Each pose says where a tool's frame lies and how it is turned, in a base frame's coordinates. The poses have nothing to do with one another.
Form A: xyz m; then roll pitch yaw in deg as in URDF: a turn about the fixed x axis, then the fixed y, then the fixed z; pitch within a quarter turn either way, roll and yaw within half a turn.
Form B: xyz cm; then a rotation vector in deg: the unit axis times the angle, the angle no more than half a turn. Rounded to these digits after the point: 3 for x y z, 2 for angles.
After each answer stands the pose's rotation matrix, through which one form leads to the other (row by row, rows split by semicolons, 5 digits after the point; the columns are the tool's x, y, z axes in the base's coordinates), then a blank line. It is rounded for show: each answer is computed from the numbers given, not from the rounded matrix.
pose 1, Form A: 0.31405, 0.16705, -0.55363, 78.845, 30.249, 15.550
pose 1, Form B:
31.405, 16.705, -55.363, 72.33, 35.24, -7.89
0.83222 0.42429 0.35691; 0.23158 0.31888 -0.91907; -0.50376 0.84752 0.16712

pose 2, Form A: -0.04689, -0.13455, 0.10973, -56.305, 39.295, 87.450
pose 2, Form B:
-4.689, -13.455, 10.973, -73.19, -12.93, 95.81
0.03443 -0.57767 -0.81555; 0.77313 -0.50171 0.38801; -0.63331 -0.64388 0.42934

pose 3, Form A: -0.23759, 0.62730, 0.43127, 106.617, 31.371, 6.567
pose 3, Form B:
-23.759, 62.730, 43.127, 101.70, 27.44, -24.51
0.84821 0.52827 -0.03831; 0.09765 -0.22705 -0.96898; -0.52058 0.81816 -0.24417

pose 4, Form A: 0.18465, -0.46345, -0.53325, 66.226, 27.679, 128.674
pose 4, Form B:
18.465, -46.345, -53.325, 6.90, 79.31, 94.98
-0.55338 -0.58037 0.59745; 0.69137 0.07997 0.71806; -0.46452 0.81042 0.35700

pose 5, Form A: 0.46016, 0.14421, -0.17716, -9.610, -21.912, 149.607
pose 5, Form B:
46.016, 14.421, -17.716, 24.87, -19.90, 145.00
-0.80026 -0.55257 0.23292; 0.46938 -0.81895 -0.33015; 0.37318 -0.15488 0.91474

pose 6, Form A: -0.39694, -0.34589, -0.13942, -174.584, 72.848, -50.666
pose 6, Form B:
-39.694, -34.589, -13.942, -109.31, 56.50, 79.53
0.18692 -0.82718 -0.52994; -0.22810 -0.56125 0.79559; -0.95553 -0.02784 -0.29359

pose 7, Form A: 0.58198, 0.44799, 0.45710, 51.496, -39.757, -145.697
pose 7, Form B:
58.198, 44.799, 45.710, -25.06, -69.97, -111.47
-0.63505 0.76429 -0.11213; -0.43325 -0.23223 0.87084; 0.63953 0.60161 0.47861

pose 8, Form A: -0.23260, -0.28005, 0.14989, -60.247, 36.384, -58.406
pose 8, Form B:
-23.260, -28.005, 14.989, -35.04, 57.69, -32.54
0.42177 0.15290 0.89372; -0.68574 0.69865 0.20409; -0.59319 -0.69893 0.39952

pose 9, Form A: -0.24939, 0.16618, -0.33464, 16.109, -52.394, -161.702
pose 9, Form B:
-24.939, 16.618, -33.464, -65.83, -30.97, -138.73
-0.57937 0.51033 0.63552; -0.19159 -0.84314 0.50240; 0.79223 0.16932 0.58627

